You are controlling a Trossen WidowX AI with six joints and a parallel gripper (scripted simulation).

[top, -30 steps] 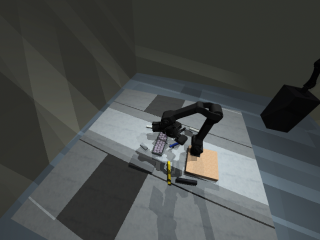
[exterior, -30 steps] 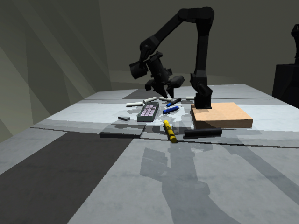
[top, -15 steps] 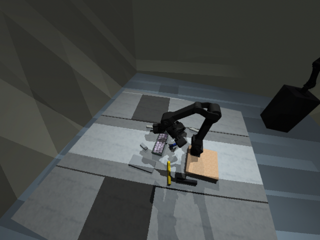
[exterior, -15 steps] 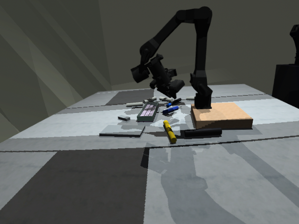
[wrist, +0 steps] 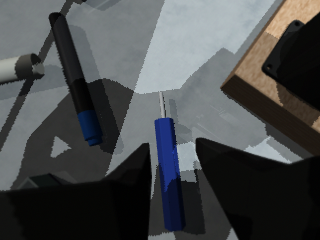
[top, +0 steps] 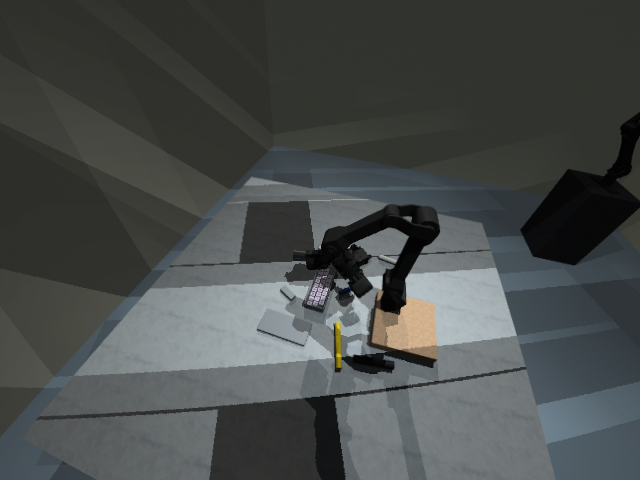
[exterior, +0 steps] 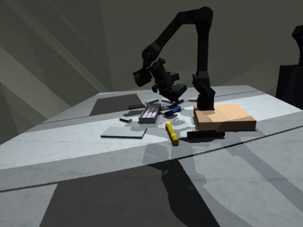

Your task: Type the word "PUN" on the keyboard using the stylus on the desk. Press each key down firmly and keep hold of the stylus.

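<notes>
Right now the blue stylus is 10 mm behind my gripper tip, 10 mm to the right of it and 40 mm below it. The rest, counted from my gripper tip: yellow cylinder 10 mm ahead, 230 mm to the left, 40 mm below; blue-capped pen 10 mm ahead, 90 mm to the right, 40 mm below; stylus tip 30 mm behind, 30 mm to the right, 40 mm below.
</notes>
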